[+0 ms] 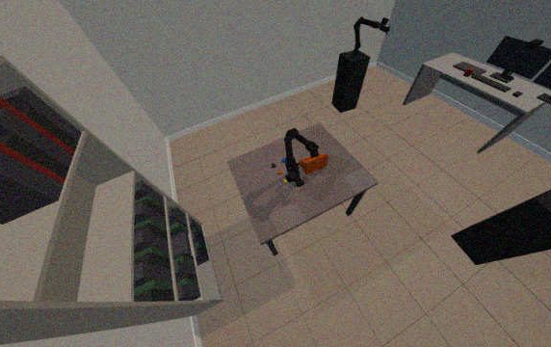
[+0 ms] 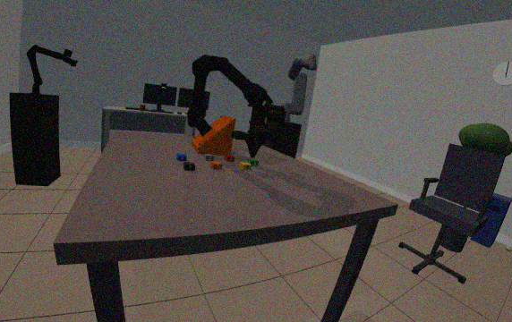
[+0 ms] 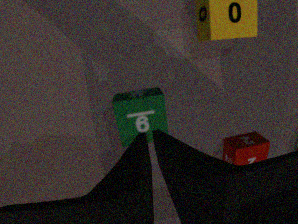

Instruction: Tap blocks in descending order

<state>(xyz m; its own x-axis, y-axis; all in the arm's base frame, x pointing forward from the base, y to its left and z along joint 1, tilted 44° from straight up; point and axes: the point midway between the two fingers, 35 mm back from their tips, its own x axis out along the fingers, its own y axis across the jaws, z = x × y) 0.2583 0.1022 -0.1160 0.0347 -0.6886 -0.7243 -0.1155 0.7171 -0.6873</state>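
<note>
The green block lies 10 mm ahead of my gripper tip and 20 mm below it. Also, from my gripper tip: red block (40 mm behind, 90 mm to the right, 20 mm below); grey block (30 mm behind, 170 mm to the right, 20 mm below); yellow block (70 mm ahead, 50 mm to the right, 20 mm below).
</note>
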